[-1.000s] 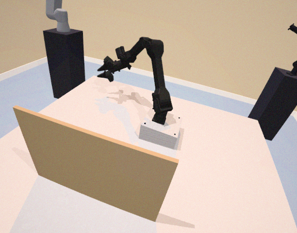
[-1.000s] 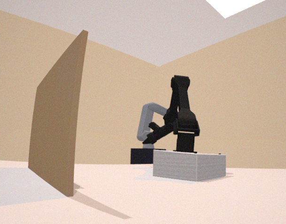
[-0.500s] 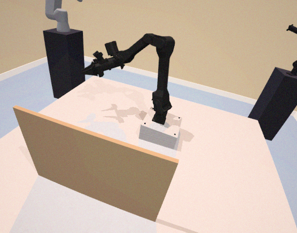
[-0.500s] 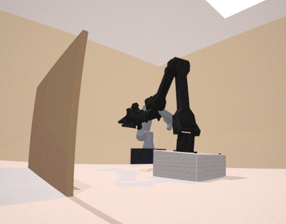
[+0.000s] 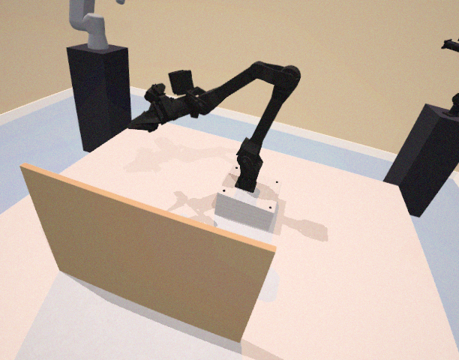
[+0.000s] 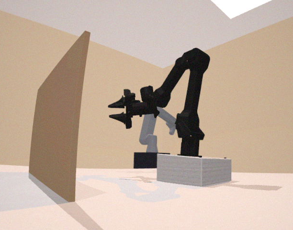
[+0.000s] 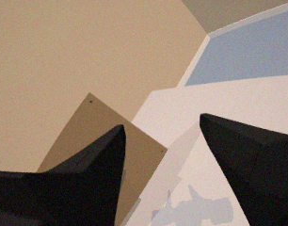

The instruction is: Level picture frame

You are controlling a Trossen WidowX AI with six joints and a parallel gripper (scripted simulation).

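My gripper tip is now 290 mm short of the picture frame, 190 mm to the right of it and 100 mm above it. The rest, counted from my gripper tip: tan wall board 300 mm ahead, 200 mm to the left, 120 mm below.
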